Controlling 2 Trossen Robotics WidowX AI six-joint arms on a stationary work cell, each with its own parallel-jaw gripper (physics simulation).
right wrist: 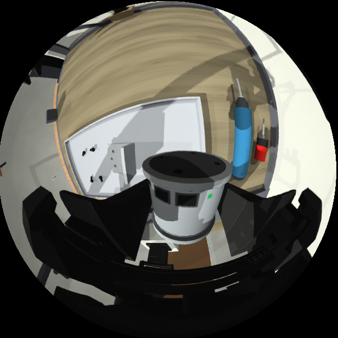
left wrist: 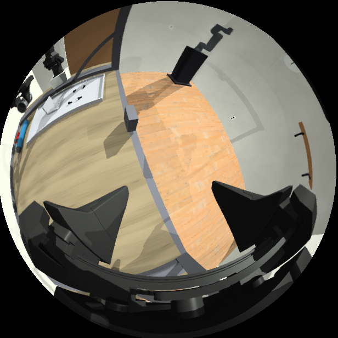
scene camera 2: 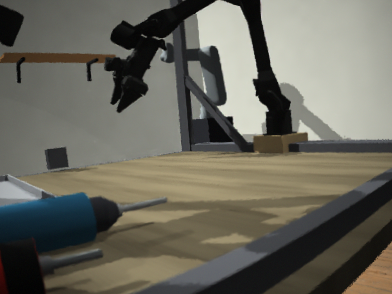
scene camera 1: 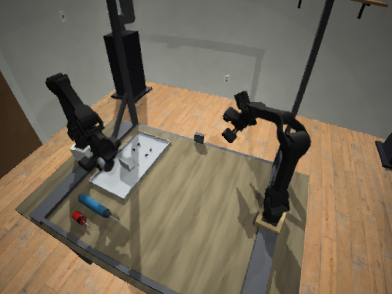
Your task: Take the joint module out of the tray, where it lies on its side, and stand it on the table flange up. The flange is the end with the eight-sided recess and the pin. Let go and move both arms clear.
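Places are measured from the left arm's base along level axes (x ahead, y left, z up), in metres.
Where they show: left gripper, fingertip midpoint: [scene camera 2: 114, 108] [scene camera 1: 232, 130]; right gripper, fingertip midpoint: [scene camera 1: 105, 166]; left arm's base, link origin: [scene camera 2: 280, 134] [scene camera 1: 271, 217]; right arm's base, link origin: [scene camera 1: 82, 144].
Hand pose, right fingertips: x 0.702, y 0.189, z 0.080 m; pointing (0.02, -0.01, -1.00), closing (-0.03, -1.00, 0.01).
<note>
Each offset is from my right fingertips to the centre of the thing.
The joint module [right wrist: 184, 212] is a pale grey cylinder with dark windows, a green mark and a dark end face with small holes; part of it shows dimly in scene camera 1 [scene camera 1: 105, 164]. My right gripper [right wrist: 183, 180] [scene camera 1: 101, 163] is shut on its sides and holds it above the tray {dx +0.014, dy -0.155, dz -0.113 m} [scene camera 1: 107, 193] [right wrist: 186, 117] [left wrist: 92, 93] [scene camera 2: 16, 189]. The dark face points away from the gripper's wrist. The other end is turned away, and the eight-sided recess and pin do not show. My left gripper [scene camera 1: 231, 132] [scene camera 2: 116, 105] [left wrist: 170, 188] is open and empty, high over the table's far side.
A pale bracket {dx +0.006, dy -0.129, dz -0.089 m} [scene camera 1: 127, 163] [right wrist: 128, 162] and several small black screws lie in the tray. A blue screwdriver {dx -0.066, dy +0.143, dz -0.101 m} [scene camera 1: 94, 205] [scene camera 2: 50, 220] [right wrist: 242, 140] and a red one {dx -0.044, dy +0.222, dz -0.104 m} [scene camera 1: 78, 217] [right wrist: 261, 152] lie beside it. A small grey block {dx -0.205, dy -0.465, dz -0.090 m} [scene camera 1: 199, 137] [scene camera 2: 56, 157] [left wrist: 131, 118] stands at the table's far edge.
</note>
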